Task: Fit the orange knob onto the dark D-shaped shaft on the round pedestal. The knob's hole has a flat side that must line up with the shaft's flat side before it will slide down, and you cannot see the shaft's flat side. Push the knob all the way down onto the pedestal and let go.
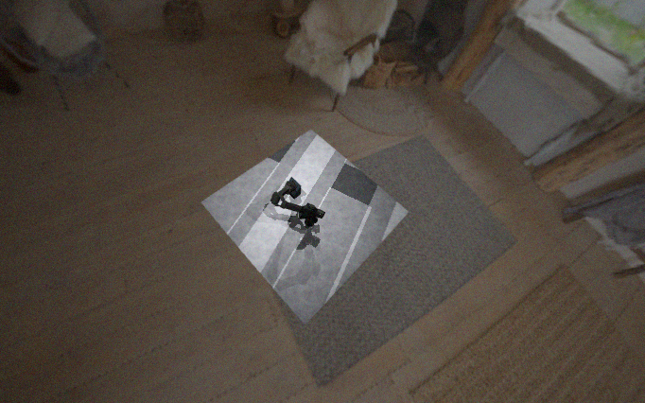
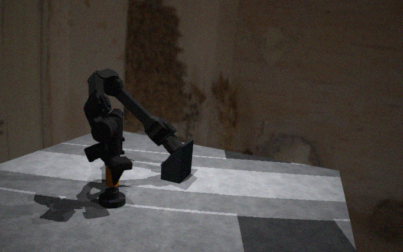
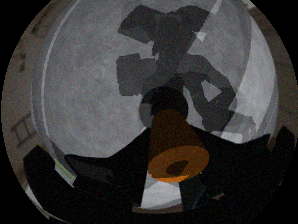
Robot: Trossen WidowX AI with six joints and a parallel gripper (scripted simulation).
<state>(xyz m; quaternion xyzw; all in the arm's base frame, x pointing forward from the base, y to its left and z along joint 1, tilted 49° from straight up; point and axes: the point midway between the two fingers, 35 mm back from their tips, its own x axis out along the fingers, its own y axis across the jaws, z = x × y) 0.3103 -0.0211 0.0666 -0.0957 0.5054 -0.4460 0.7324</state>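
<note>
Right now my gripper tip is 2 cm below the orange knob. Also, from my gripper tip: dark round pedestal: 4 cm below.
</note>
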